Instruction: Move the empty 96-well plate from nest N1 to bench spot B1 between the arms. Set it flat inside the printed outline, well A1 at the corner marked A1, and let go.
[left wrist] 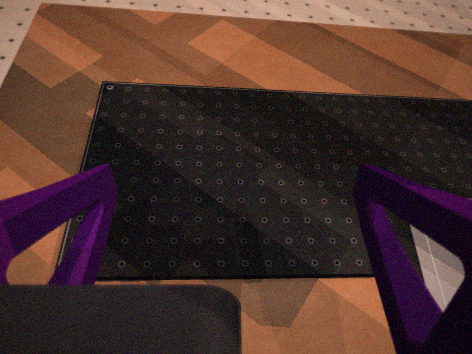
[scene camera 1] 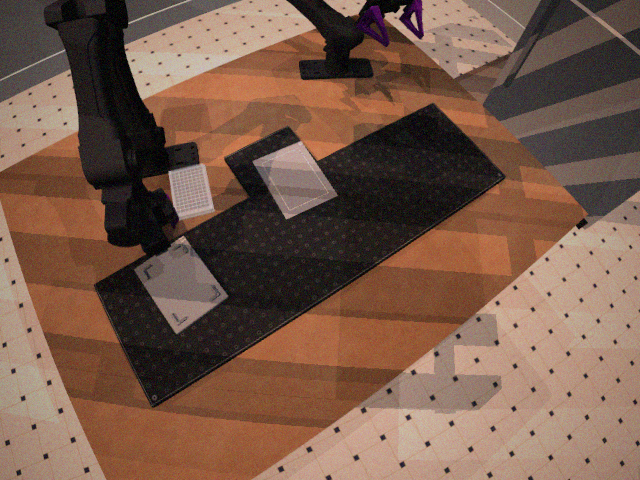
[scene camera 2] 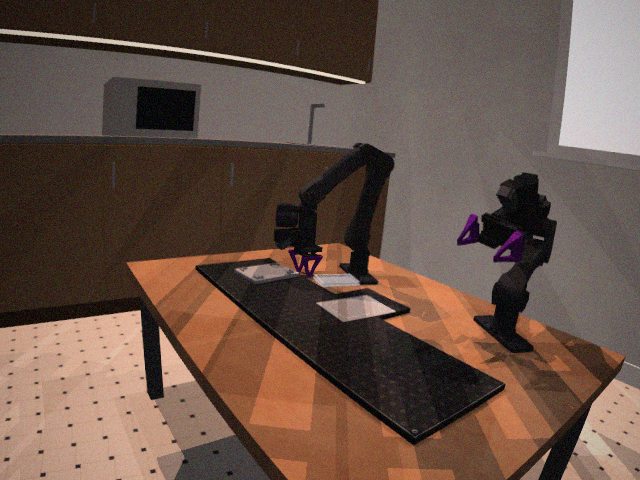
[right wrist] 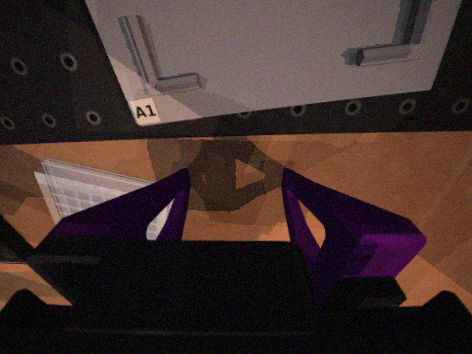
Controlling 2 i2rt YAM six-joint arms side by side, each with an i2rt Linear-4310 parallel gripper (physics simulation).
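Frame: origin at the left arm's base, x back, y right, z up, level; millimetres.
Where they show: left gripper, fingertip midpoint: (left wrist: 235,177) (scene camera 1: 405,41) (scene camera 2: 475,250); right gripper, fingertip midpoint: (scene camera 2: 303,274) (right wrist: 235,176); left arm's base, origin of the base link: (scene camera 1: 335,70) (scene camera 2: 501,334); right arm's base, origin of the base link: (scene camera 1: 156,163) (scene camera 2: 357,274).
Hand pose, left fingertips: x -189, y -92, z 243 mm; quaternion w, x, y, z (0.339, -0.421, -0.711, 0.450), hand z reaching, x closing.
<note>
Things, the pixels of their top centre, and the offset from my left fingertips. "*": a spot on its surface instead. Level surfaces: height alone.
- clear-white 96-well plate, middle of its top: (right wrist: 112,245) (scene camera 1: 189,189) (scene camera 2: 336,278) dx -175, dy +476, dz -229 mm
- grey nest with corner brackets, middle of its top: (scene camera 1: 178,281) (scene camera 2: 267,269) dx -393, dy +492, dz -213 mm
- A1 label, surface spot: (right wrist: 145,111) * dx -300, dy +487, dz -218 mm
- pale card with the printed outline, middle of its top: (scene camera 1: 294,177) (scene camera 2: 356,307) dx -170, dy +244, dz -228 mm
- long black perforated board, its level: dz -230 mm
- wooden table, its level: dz -243 mm
The clear-white 96-well plate (scene camera 1: 191,191) (scene camera 2: 337,280) (right wrist: 85,192) lies on the wood beside the right arm's base, outside the nest. The grey nest with corner brackets (scene camera 1: 180,286) (scene camera 2: 264,272) (right wrist: 280,40) holds no plate; an A1 label (right wrist: 145,111) marks one corner. The pale card with the printed outline (scene camera 1: 297,178) (scene camera 2: 356,307) (left wrist: 431,260) bears no plate. My right gripper (scene camera 2: 303,274) (right wrist: 235,176) is partly open and empty, above the wood between nest and plate; the arm mostly hides it in scene camera 1. My left gripper (scene camera 1: 403,41) (scene camera 2: 477,252) (left wrist: 235,177) is wide open, raised far from the plate.
A long black perforated board (scene camera 1: 330,237) (scene camera 2: 361,351) (left wrist: 225,190) bears the nest at one end. The outline card lies partly on its side extension (scene camera 1: 242,162). The arm bases (scene camera 1: 336,68) (scene camera 2: 359,274) stand on the wooden table (scene camera 1: 387,304).
</note>
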